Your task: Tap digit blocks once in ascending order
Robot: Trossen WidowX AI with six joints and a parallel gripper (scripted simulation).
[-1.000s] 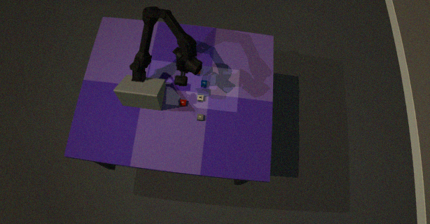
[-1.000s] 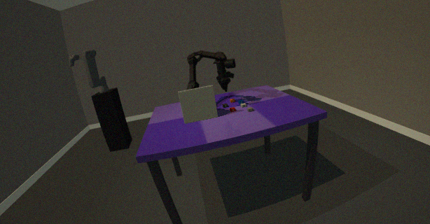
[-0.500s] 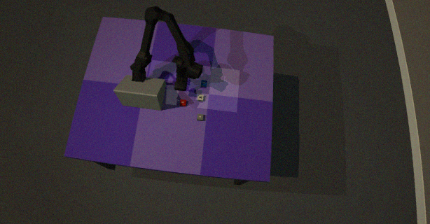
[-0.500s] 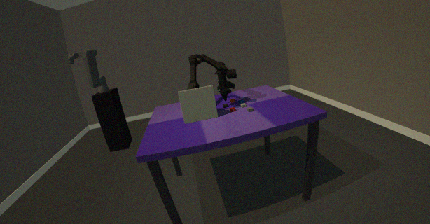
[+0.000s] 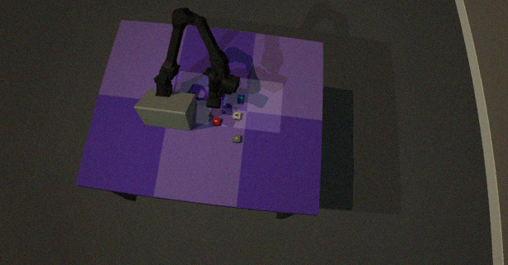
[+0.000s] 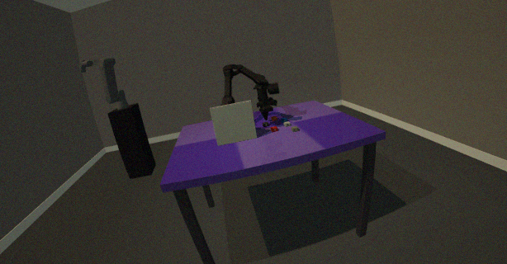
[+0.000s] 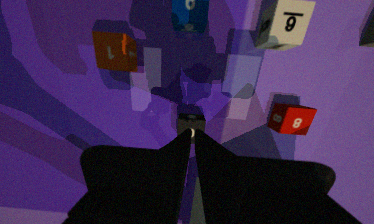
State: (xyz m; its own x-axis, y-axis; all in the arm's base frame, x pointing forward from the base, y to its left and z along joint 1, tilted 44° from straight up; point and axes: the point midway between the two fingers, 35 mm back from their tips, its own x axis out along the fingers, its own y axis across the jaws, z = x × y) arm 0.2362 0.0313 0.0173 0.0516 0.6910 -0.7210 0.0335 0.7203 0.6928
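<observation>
My gripper tip is now 30 mm above the black block and 10 mm past it. Also, from my gripper tip: orange block (80 mm to the left, 70 mm ahead, 30 mm below); blue block (120 mm ahead, 30 mm below, 10 mm to the left); red block (120 mm to the right, 30 mm below, 10 mm ahead).
</observation>
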